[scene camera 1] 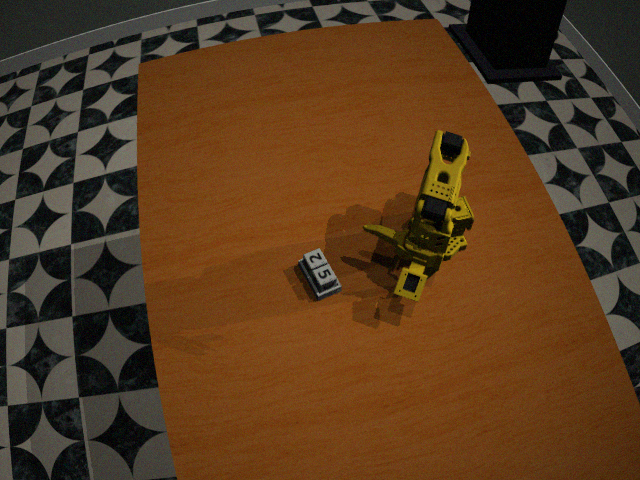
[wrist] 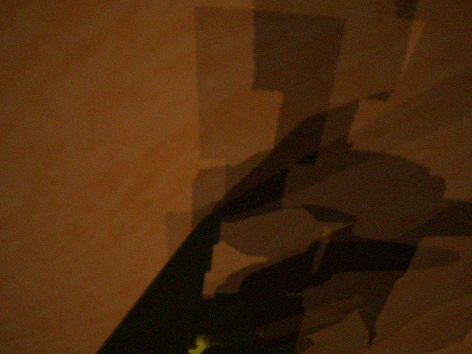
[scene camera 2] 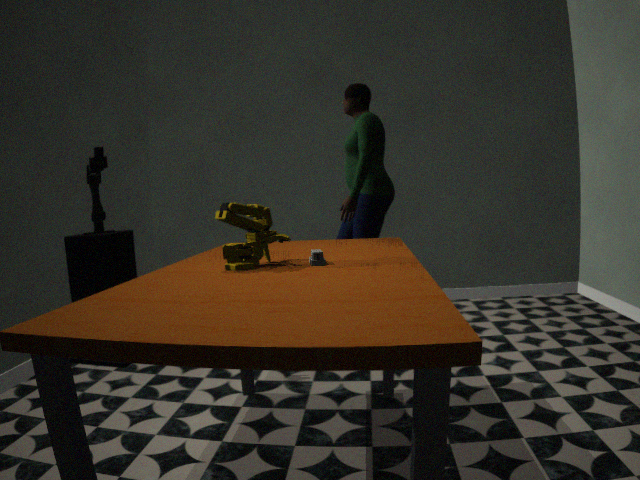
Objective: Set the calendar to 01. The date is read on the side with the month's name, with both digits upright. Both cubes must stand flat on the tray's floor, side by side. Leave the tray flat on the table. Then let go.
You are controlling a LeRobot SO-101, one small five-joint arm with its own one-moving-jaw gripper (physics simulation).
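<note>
The calendar's grey-white tray lies on the table left of the arm in scene camera 1. Two white cubes sit side by side in it. The cube with a 2 on top is at the upper left; the cube with a 5 on top is at the lower right. The month's name and the digits on the side faces cannot be read. My gripper is wide open and empty, to the right of the tray and apart from it. One dark jaw shows in the wrist view; the calendar does not show there.
The wooden table carries the yellow arm. Arm shadows fall on the table around the tray. A black pedestal stands on the floor beyond the table. A person in green stands behind it.
</note>
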